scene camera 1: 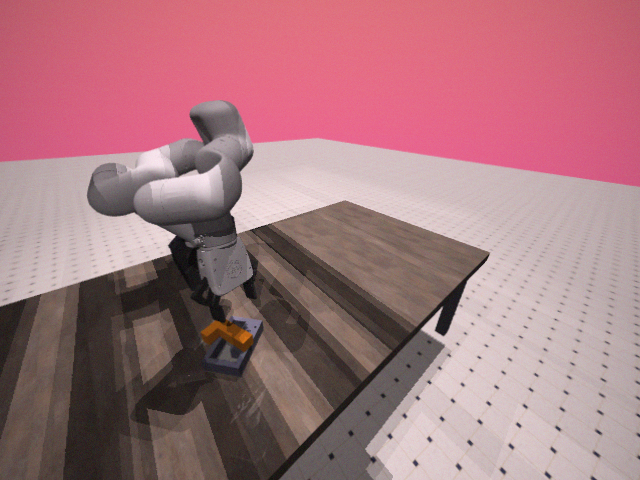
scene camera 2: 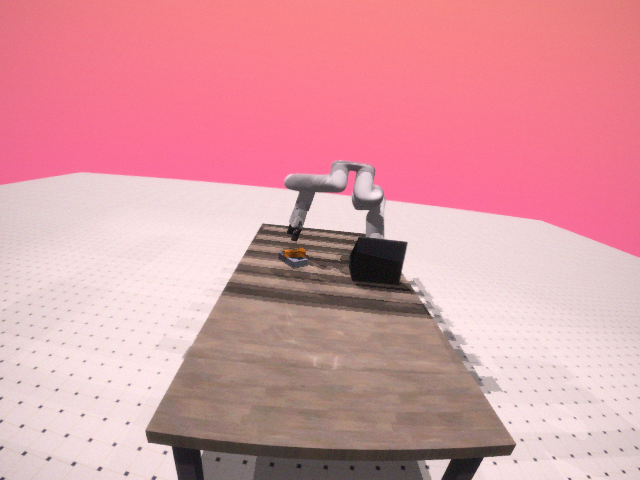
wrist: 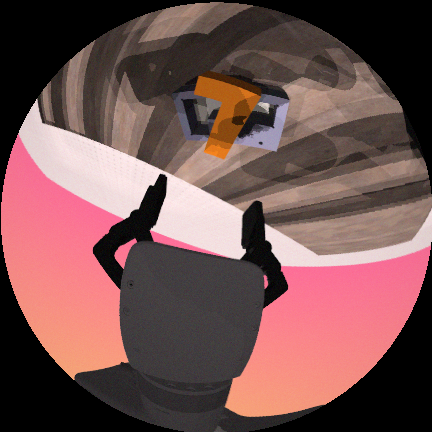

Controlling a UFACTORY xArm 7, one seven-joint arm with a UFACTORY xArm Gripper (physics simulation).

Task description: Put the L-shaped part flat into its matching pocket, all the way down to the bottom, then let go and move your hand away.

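Pixels of known places: gripper, fingertip midpoint: [scene camera 1: 237,308] [scene camera 2: 291,237] [wrist: 208,195]; arm's base, origin of the base link: [scene camera 2: 374,247].
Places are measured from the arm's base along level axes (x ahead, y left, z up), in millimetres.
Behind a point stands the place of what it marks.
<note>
The orange L-shaped part [scene camera 1: 237,338] @[x 435, y -30, z -86 mm] [scene camera 2: 294,252] @[x 400, y -19, z -90 mm] [wrist: 222,130] @[x 407, y -33, z -86 mm] lies across the top of the blue-grey pocket block [scene camera 1: 224,367] @[x 463, y -74, z -122 mm] [scene camera 2: 296,264] @[x 377, y 35, z -133 mm] [wrist: 281,127] @[x 358, y 16, z -115 mm]. It sits raised and turned across the pocket, and its ends reach past the block's rim. Parts of the open pocket show on both sides of it in the wrist view. My gripper [scene camera 1: 235,306] @[x 421, y -16, z -10 mm] [scene camera 2: 294,238] @[x 421, y -16, z -10 mm] [wrist: 208,195] @[x 421, y -16, z -10 mm] is open and empty. It is tilted and hangs above and beside the part, apart from it. Where the part touches the block underneath is hidden.
The block stands on the wooden table [scene camera 1: 361,248] @[x 213, y 590, z -151 mm] [scene camera 2: 320,392] @[x 182, y 833, z -151 mm] [wrist: 350,200] @[x 286, y 300, z -152 mm]. A large black box [scene camera 2: 377,260] @[x -11, y 88, z -34 mm] stands near the right edge in the second scene view. In the first scene view, a dark shape [scene camera 1: 181,255] @[x 7, y -75, z -66 mm] shows partly behind the gripper. The arm's shadows fall around the block.
</note>
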